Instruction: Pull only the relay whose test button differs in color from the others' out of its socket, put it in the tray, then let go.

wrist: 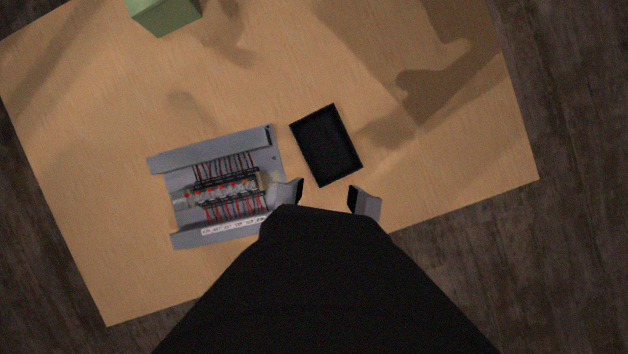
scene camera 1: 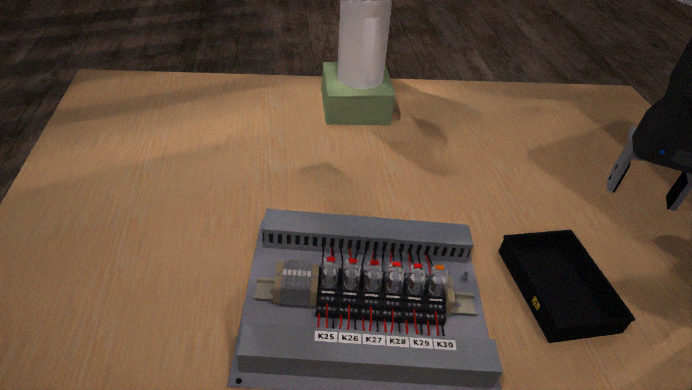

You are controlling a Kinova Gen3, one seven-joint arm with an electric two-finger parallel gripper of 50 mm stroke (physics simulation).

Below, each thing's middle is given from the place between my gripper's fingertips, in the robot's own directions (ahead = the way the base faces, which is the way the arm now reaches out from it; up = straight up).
I see my gripper 24 cm to the left of the grey panel [wrist: 261, 158], 24 cm above it and 8 cm past it.
